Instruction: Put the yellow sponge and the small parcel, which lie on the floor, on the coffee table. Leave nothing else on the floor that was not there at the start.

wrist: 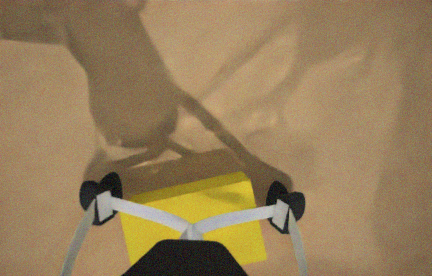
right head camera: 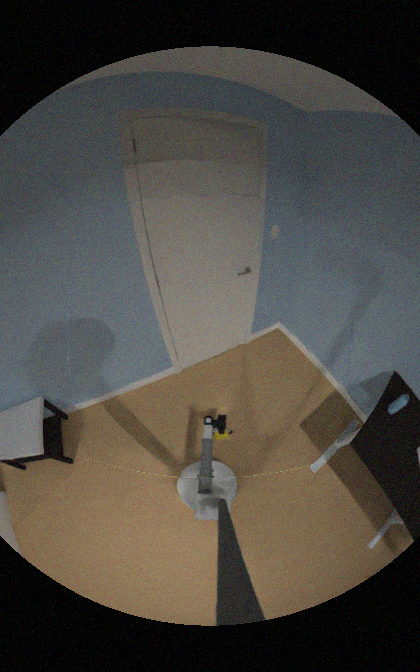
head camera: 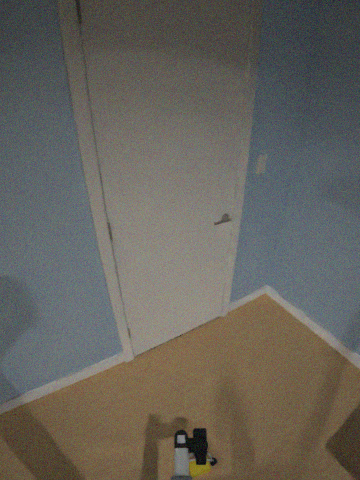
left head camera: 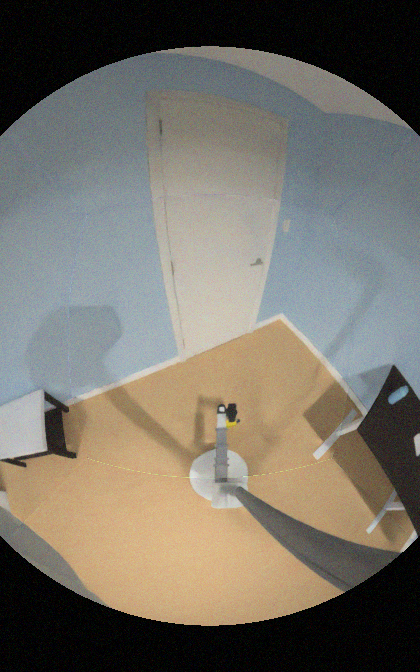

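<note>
The yellow sponge lies on the floor under the hand. My gripper is open and points down, with one fingertip beyond each side of the sponge in the wrist view. The fingertips look close to the floor; their exact height is hard to tell. The palm hides the sponge's near part. In the head camera view the wrist partly covers the sponge. The small parcel does not show in any view. Which table is the coffee table I cannot tell for certain.
A black-topped table with pale legs stands at the right, bearing a light-blue object and a partly cut-off white thing. A white-topped table with black legs stands at the left. A closed door is ahead.
</note>
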